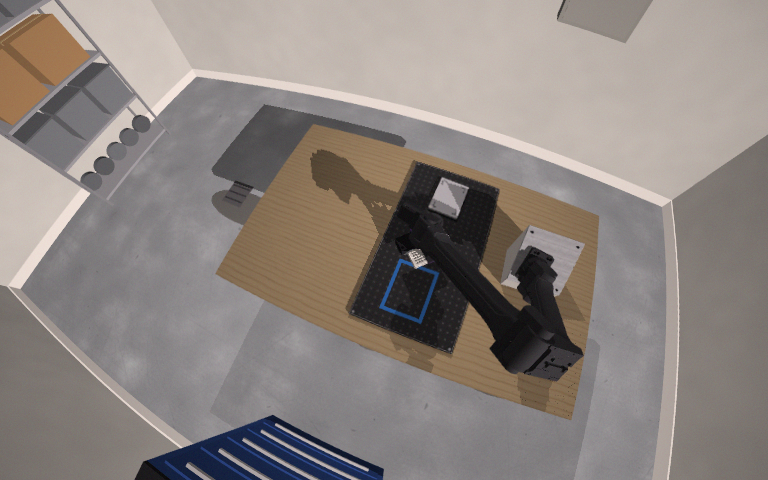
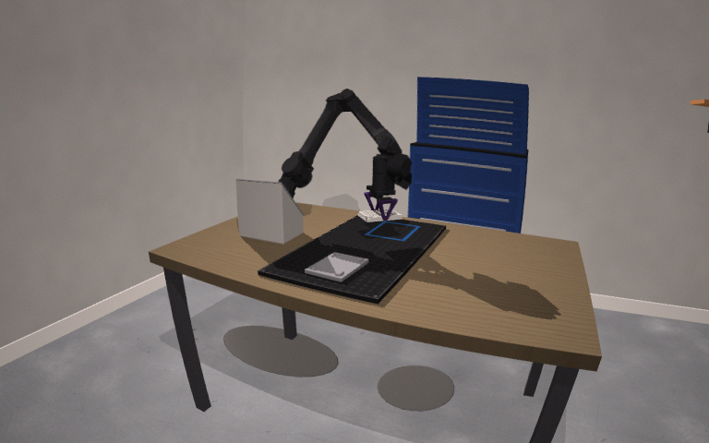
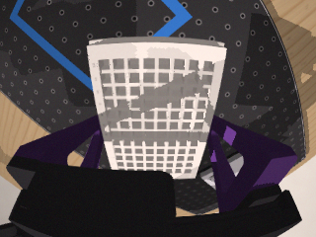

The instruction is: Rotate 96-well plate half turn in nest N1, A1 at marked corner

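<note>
The grey plate nest N1 lies 28 cm to the right of my hand, 9 cm below it and 1 cm ahead of it. Round my hand: A1 label 21 cm to the right, 8 cm below, 6 cm ahead; white 96-well plate right at my hand.
</note>
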